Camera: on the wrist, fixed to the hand. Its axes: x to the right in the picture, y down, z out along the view.
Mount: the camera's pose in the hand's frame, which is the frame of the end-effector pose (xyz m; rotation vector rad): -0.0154 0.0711 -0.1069 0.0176 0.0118 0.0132
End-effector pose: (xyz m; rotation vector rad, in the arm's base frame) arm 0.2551 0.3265 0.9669 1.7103 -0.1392 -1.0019
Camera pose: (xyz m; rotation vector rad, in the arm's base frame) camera 0.3441 0.3855 1.0399 1.7289 -0.1519 -0.9833
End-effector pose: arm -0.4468 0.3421 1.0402 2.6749 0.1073 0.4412
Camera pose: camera -0.4954 0.3179 1.1576 2.6920 0.0975 0.4623
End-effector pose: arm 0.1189 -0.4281 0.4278 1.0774 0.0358 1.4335
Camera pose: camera -0.0036 -0.3955 0.4024 1.0854 0.0499 1.4538
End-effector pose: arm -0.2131 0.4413 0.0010 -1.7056 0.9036 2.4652
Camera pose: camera -0.1384 0.3376 0.0205 -1.7162 0.9378 2.4504
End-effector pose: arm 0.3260 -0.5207 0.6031 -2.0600 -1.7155 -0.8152
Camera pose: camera 0.3708 -0.6111 0.6840 -2.0488 -1.6951 -0.8038
